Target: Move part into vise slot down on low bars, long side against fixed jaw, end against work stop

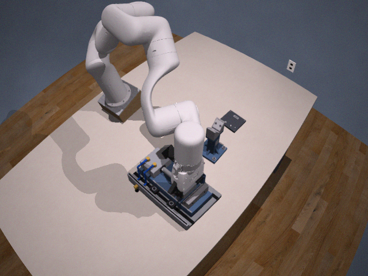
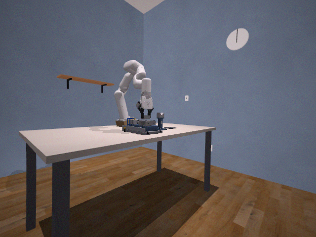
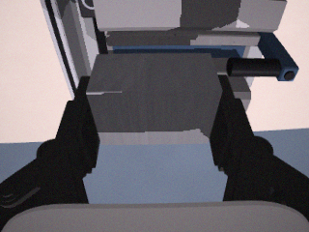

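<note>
The fixed jaw lies 30 mm ahead of my hand, 20 mm to the left of it and 60 mm below it. Round my hand: work stop: 10 mm behind, 70 mm to the left, 40 mm below; then moving jaw: 40 mm behind, 10 mm to the left, 60 mm below; then part: 20 mm below.
</note>
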